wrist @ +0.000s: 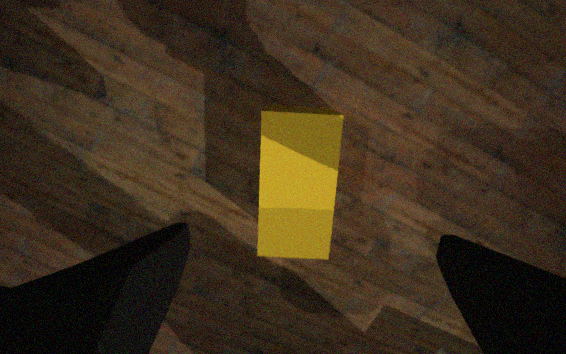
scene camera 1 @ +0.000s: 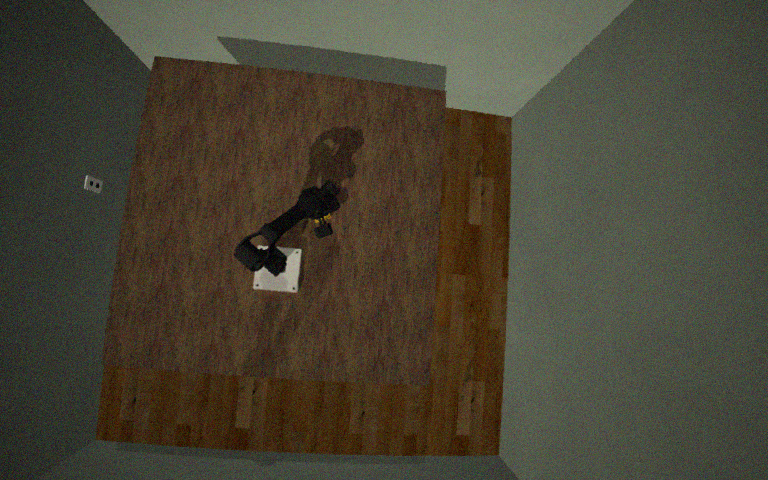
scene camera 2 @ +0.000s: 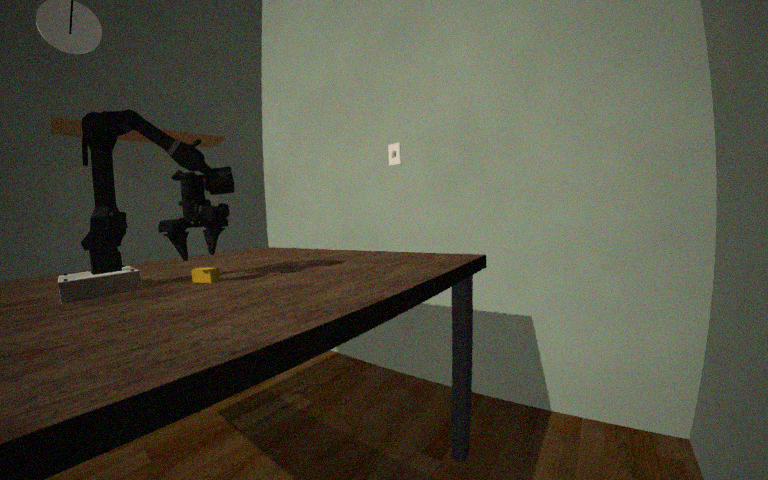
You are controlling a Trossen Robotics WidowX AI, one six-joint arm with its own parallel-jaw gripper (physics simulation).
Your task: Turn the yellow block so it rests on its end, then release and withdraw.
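Note:
The yellow block [scene camera 1: 326, 217] [scene camera 2: 203, 275] [wrist: 298, 185] lies flat on its broad side on the wooden table [scene camera 1: 198, 141] [scene camera 2: 271, 305]. In scene camera 1 the arm and gripper cover most of it. My gripper [scene camera 2: 199, 256] [wrist: 315, 241] is open and empty, pointing down above the block without touching it. In the wrist view the block's long side runs up and down the picture, between and a little ahead of the two fingertips. Shadows cross its top face.
The arm's white base [scene camera 1: 289, 281] [scene camera 2: 101, 285] stands on the table near the block. The arm's dark shadow [scene camera 1: 339, 152] falls on the table beyond the gripper. The table's edge [scene camera 2: 339, 331] and a leg [scene camera 2: 461, 367] show in scene camera 2.

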